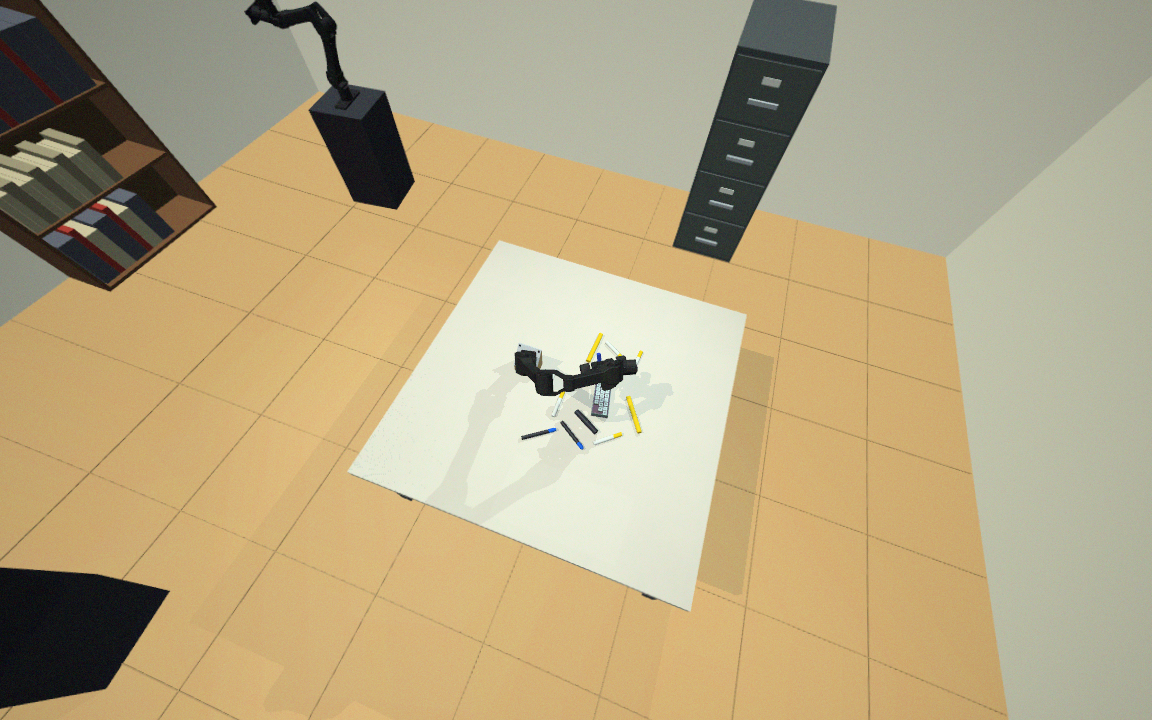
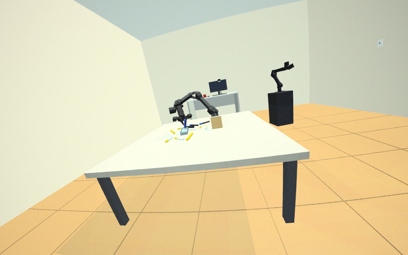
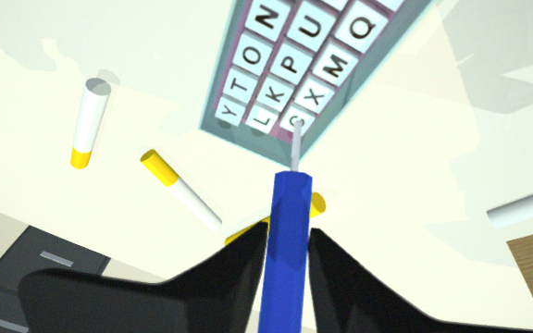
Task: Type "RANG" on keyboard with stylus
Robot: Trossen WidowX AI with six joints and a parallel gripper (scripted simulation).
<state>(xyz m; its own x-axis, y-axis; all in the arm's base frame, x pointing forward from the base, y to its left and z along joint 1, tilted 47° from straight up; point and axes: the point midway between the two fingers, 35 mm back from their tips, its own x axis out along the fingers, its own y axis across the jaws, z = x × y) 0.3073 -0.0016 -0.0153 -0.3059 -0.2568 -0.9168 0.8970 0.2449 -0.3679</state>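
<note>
The grey stylus tip is 4 cm below my gripper tip, 2 cm to the right of it and 1 cm ahead of it. The rest, counted from my gripper tip: yellow marker (14 cm to the left, 8 cm below, 4 cm behind); blue stylus (1 cm to the right, 1 cm below).
</note>
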